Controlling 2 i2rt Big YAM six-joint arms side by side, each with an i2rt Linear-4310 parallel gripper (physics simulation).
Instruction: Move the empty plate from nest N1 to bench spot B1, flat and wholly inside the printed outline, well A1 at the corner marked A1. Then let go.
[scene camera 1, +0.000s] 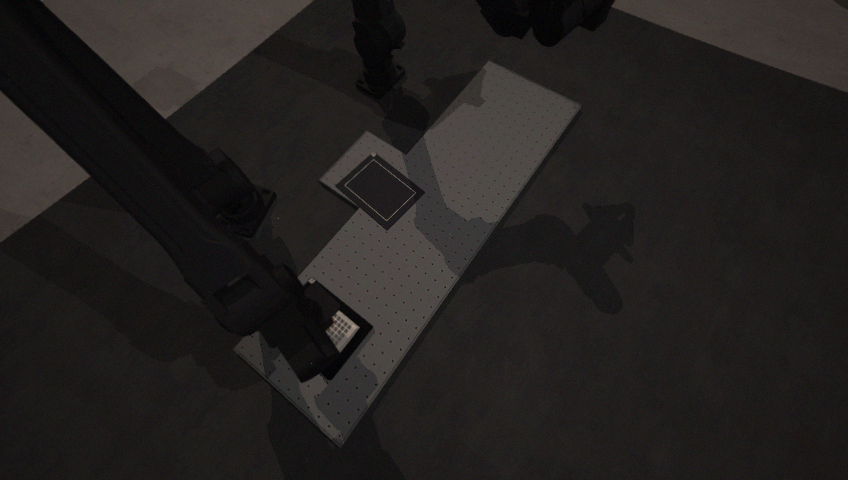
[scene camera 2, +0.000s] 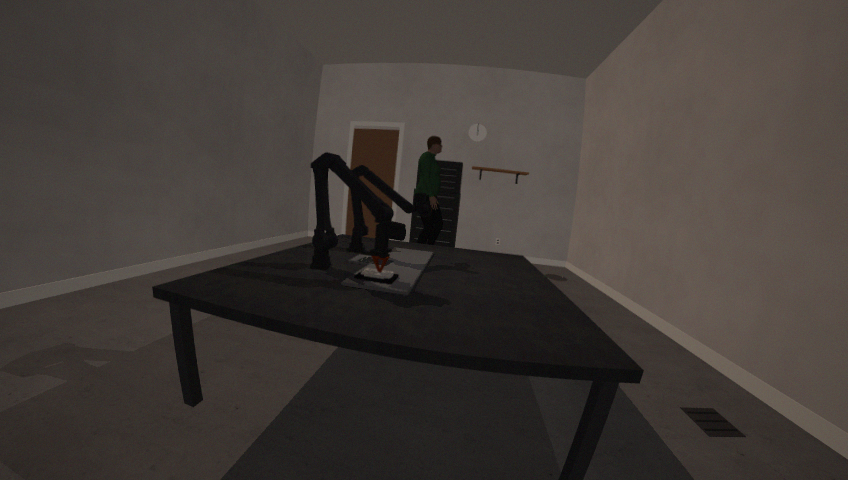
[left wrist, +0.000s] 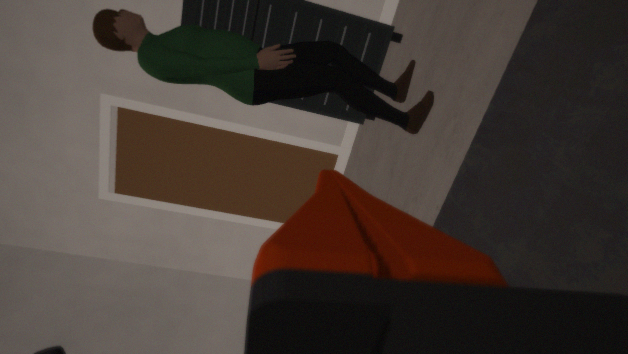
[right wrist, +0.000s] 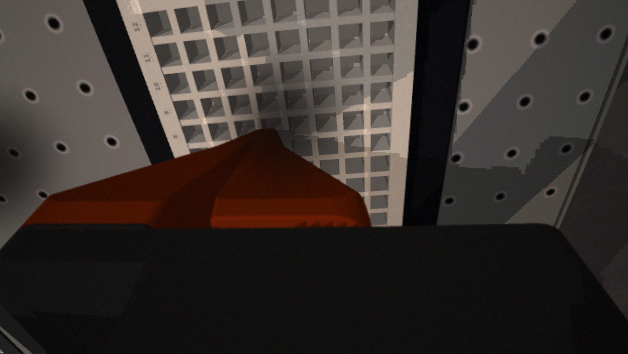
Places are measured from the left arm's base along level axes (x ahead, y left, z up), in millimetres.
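Where they show: left gripper, fingertip midpoint: (scene camera 2: 429, 208) (left wrist: 326, 183); right gripper, fingertip midpoint: (scene camera 1: 323, 323) (scene camera 2: 379, 271) (right wrist: 268, 145); left arm's base, origin of the base link: (scene camera 1: 380, 79) (scene camera 2: 356, 250); right arm's base, origin of the base link: (scene camera 1: 248, 210) (scene camera 2: 320, 266).
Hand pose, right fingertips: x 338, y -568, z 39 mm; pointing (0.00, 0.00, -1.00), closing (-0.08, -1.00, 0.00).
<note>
Things, the pixels of their top centre, and the offset from my right fingertips. "spot": a spot on its surface instead. Level surfaces: height alone.
- white gridded plate, middle of its top: (right wrist: 290, 160) (scene camera 1: 318, 324) (scene camera 2: 377, 272) dx -7, dy -7, dz +0 mm
- Bench spot B1, surface spot: (scene camera 1: 380, 190) spot: dx -111, dy +296, dz -24 mm
- perforated grey board, its level: dz -26 mm
- dark table, its level: dz -38 mm
The white gridded plate (scene camera 1: 342, 330) (scene camera 2: 386, 273) (right wrist: 325, 90) sits in the black nest N1 (scene camera 1: 365, 327) (right wrist: 434, 125), partly hidden by the right arm and fingers. My right gripper (scene camera 2: 379, 271) (right wrist: 268, 145) is shut, its orange fingertips together above the plate's wells with nothing between them. Bench spot B1 (scene camera 1: 380, 190) is a dark rectangle with a thin pale outline and a small pale tag at its upper corner; nothing stands on it. My left gripper (left wrist: 326, 183) is shut and empty, raised away from the board and facing the room.
The perforated grey board (scene camera 1: 476, 154) (right wrist: 500, 130) lies on the dark table (scene camera 1: 595, 368) (scene camera 2: 476, 315) and carries the nest and B1. The left arm (scene camera 1: 544, 20) hangs over the top of scene camera 1's picture. A person in green (scene camera 2: 428, 175) (left wrist: 200, 55) stands beyond the table.
</note>
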